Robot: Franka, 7 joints.
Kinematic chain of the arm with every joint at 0, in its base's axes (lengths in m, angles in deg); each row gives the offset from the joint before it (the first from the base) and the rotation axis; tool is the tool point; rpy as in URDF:
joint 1: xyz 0 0 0.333 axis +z
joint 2: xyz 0 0 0 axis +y
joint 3: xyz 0 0 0.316 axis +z
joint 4: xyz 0.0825 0 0 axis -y
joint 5: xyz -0.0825 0 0.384 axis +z
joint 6: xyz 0 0 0 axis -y
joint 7: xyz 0.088 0 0 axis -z
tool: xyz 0 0 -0.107 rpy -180 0 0
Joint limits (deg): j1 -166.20..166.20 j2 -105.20..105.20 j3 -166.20..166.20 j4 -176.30..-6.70 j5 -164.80..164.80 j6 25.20..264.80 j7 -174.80..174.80
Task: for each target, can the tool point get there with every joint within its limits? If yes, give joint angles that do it. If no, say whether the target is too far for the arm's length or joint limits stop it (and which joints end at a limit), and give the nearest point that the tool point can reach.
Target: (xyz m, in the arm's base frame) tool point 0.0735 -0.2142 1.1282
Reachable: yes | joints -26.54 13.57 -134.15 -20.04 113.15 96.06 39.82
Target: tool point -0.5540 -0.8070 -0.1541
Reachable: no: too far | nearest point -0.4347 -0.6332 -0.0492 | short by 0.235 m
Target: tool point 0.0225 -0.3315 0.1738
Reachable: yes | joints 9.61 41.84 -81.96 -159.10 80.10 125.94 -143.77
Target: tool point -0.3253 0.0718 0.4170
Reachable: yes | joints 94.10 -61.20 46.61 -162.21 102.08 62.33 107.26
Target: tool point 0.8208 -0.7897 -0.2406
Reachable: no: too far | nearest point 0.5522 -0.5312 -0.0529 | short by 0.417 m
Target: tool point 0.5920 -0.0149 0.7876
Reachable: yes | joints -44.35 70.81 111.75 -69.69 -86.43 198.34 -129.31
